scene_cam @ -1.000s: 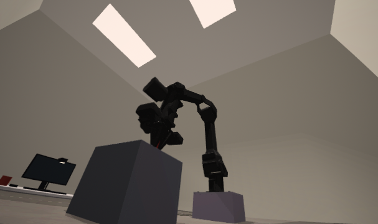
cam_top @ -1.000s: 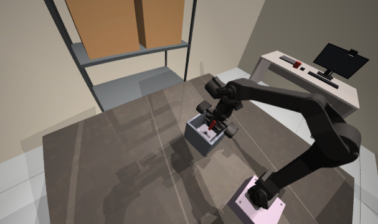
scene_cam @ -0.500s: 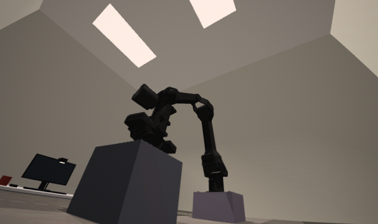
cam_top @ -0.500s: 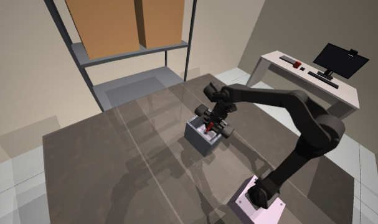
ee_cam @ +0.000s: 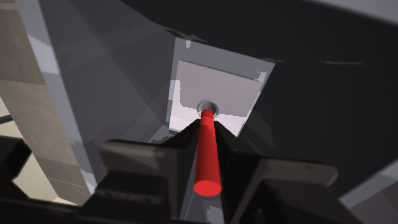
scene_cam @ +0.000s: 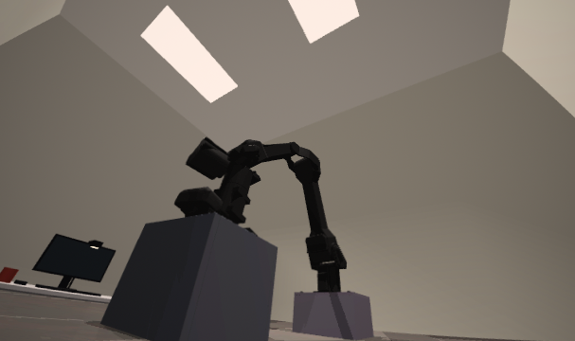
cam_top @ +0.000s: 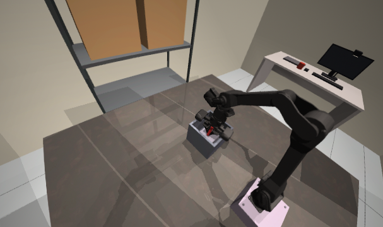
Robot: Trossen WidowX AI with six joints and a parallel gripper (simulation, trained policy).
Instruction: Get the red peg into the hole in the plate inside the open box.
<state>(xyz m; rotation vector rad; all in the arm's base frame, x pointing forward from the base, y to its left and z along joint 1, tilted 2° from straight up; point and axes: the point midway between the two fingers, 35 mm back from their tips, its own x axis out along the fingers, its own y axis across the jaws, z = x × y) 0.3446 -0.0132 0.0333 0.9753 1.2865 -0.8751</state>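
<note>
Right now the red peg is 20 mm above my gripper tip.
</note>
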